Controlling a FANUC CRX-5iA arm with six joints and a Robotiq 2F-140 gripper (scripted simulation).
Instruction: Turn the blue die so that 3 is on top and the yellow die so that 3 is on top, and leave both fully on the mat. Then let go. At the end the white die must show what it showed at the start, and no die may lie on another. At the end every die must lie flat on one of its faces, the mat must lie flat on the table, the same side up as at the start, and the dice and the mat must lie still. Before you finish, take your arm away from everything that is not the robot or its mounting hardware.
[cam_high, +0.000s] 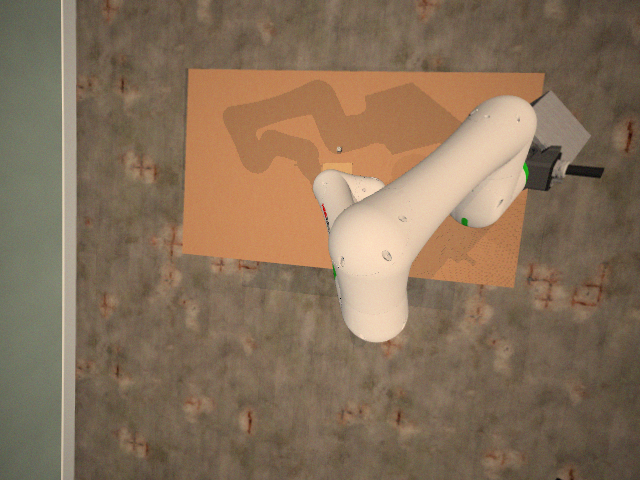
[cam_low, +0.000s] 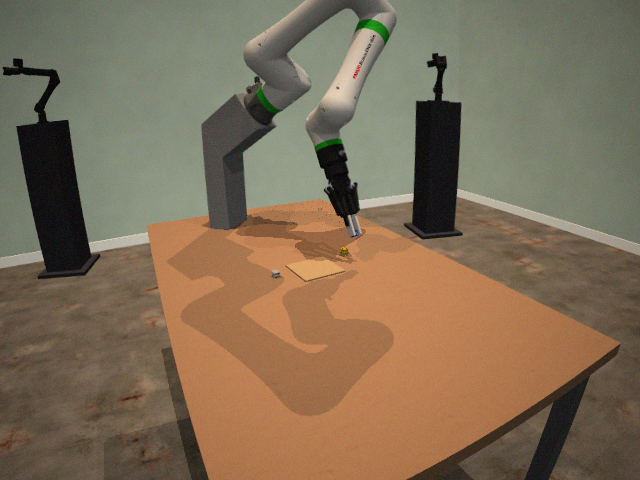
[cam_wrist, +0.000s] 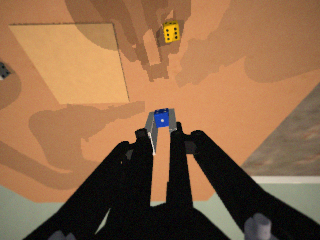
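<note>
My gripper is now 11 cm above the yellow die, 7 cm past it and 1 cm to the left of it. The rest, counted from my hand: blue die: 3 cm below, 1 cm ahead; white die: 26 cm to the right, 11 cm below, 6 cm ahead; tan mat: 13 cm to the right, 12 cm below, 3 cm ahead.
</note>
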